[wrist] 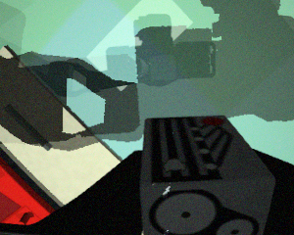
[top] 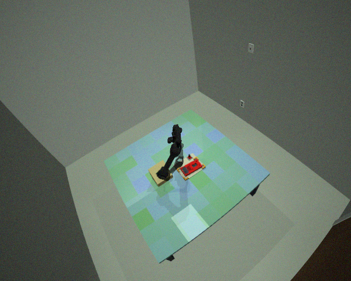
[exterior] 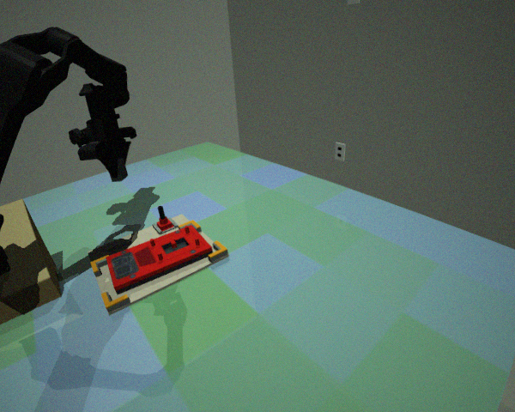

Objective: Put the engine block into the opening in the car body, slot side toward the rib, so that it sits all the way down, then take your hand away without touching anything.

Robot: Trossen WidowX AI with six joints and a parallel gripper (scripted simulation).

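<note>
My gripper tip is 10 mm to the left of the engine block and 10 mm below it.
</note>
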